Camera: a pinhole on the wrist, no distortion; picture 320 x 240 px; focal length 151.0 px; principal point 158.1 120.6 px. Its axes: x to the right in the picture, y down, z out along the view. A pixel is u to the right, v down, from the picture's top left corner.
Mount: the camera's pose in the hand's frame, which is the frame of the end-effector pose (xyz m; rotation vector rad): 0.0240 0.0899 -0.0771 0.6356 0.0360 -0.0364
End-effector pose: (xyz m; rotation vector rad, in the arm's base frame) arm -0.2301 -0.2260 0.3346 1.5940 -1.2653 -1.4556
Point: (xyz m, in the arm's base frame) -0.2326 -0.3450 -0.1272
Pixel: 254.7 17.6
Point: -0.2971 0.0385 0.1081
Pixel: 88.5 55.0
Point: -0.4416 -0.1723 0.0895
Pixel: 165.7 111.9
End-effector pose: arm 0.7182 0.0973 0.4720 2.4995 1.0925 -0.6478
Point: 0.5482 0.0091 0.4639
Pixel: 40.9 96.9
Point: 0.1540 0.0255 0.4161
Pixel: 48.7 58.8
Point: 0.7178 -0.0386 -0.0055
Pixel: 197.6 209.7
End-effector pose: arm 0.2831 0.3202 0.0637 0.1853 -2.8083 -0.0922
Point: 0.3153 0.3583 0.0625
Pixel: 52.1 109.2
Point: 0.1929 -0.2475 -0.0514
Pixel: 188.5 7.7
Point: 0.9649 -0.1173 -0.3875
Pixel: outside the picture
